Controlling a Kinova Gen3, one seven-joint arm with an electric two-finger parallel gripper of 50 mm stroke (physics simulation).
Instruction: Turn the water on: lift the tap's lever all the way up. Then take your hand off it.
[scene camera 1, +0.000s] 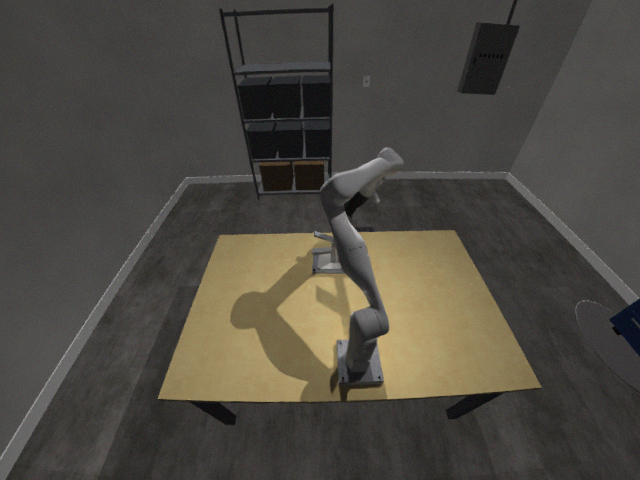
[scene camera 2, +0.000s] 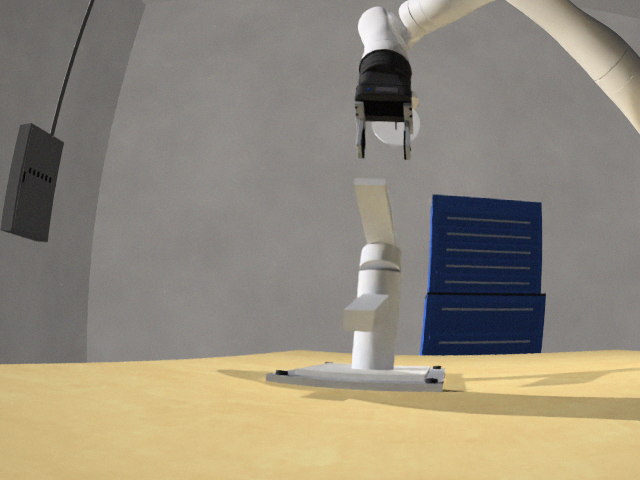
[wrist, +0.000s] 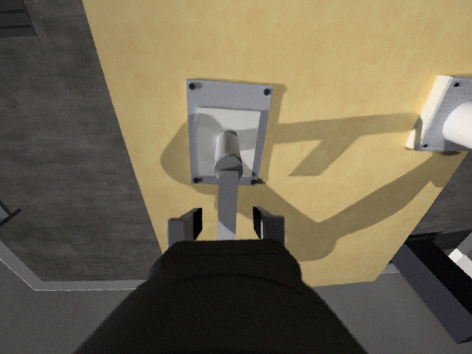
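Pixels of known places: gripper, between the fingertips: (scene camera 2: 383, 152) (wrist: 227, 218); arm's base, origin of its link: (scene camera 1: 357, 359) (wrist: 462, 121).
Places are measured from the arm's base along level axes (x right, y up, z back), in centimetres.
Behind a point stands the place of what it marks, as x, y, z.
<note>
A white tap (scene camera 2: 376, 289) {-6.0, 6.8, -54.0} (wrist: 228, 150) {-1.2, 7.8, -53.6} stands upright on a grey base plate (scene camera 2: 320, 381) {-15.2, -2.9, -58.2} (wrist: 230, 95) {5.9, -2.7, -52.6} on the table. Its flat lever (scene camera 2: 376, 211) {-10.5, 14.2, -54.3} (wrist: 228, 205) {-7.9, 14.1, -54.1} (scene camera 1: 324, 236) {-9.4, 14.7, -54.2} slants steeply upward from the top of the body. A short spout (scene camera 2: 364, 312) {-16.1, 3.9, -54.6} sticks out lower down. My gripper (scene camera 2: 384, 155) {-1.3, 23.6, -54.0} (wrist: 227, 218) {-1.3, 23.6, -54.0} is open and empty. In the second scene view its fingertips are above the lever's upper end, with a gap between them. In the wrist view the lever shows between the fingers, farther from the camera. The arm hides part of the tap in the first scene view.
The yellow table (scene camera 1: 434, 330) {35.8, -3.5, -11.2} (scene camera 2: 155, 423) {-44.0, -3.5, -62.6} bears the tap and the arm's base (scene camera 1: 360, 379) {0.2, 0.1, 7.3}. A shelf rack (scene camera 1: 331, 41) with boxes stands by the back wall. A blue cabinet (scene camera 2: 485, 248) stands beyond the table. A grey box (scene camera 1: 488, 56) (scene camera 2: 33, 180) hangs on the wall.
</note>
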